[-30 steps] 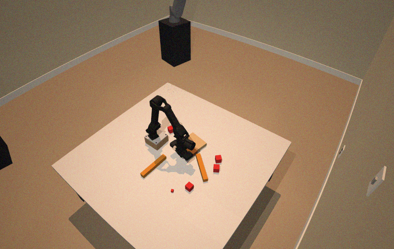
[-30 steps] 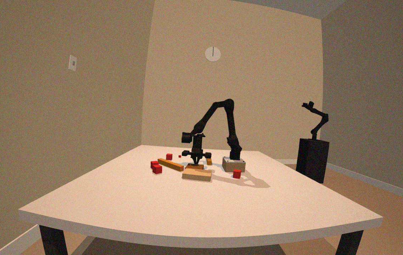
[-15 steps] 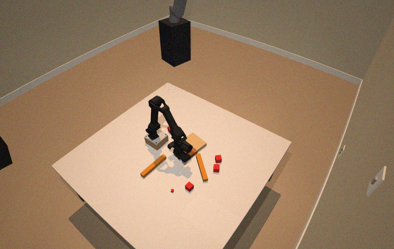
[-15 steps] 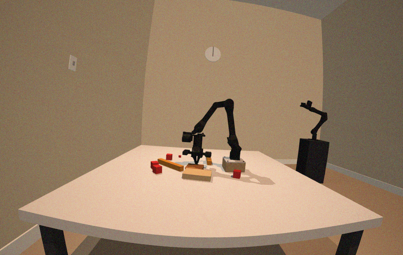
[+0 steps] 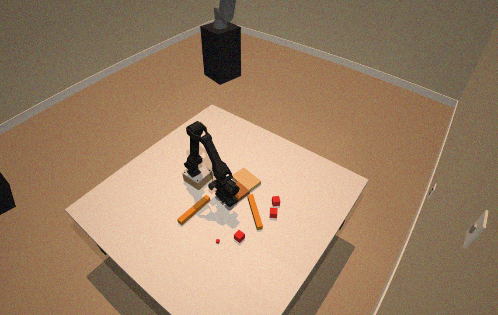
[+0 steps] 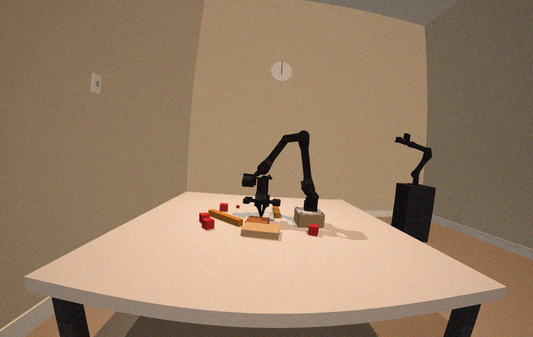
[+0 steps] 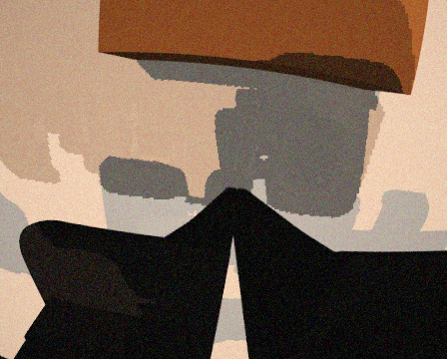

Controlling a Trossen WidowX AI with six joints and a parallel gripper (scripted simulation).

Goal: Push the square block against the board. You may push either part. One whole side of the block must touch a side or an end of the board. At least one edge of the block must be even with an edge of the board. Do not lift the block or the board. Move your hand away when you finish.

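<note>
My gripper tip is 10 cm to the right of the square block and 1 cm below it. Round my gripper tip: flat tan block (20 cm to the left, 4 cm behind, 1 cm above).
</note>
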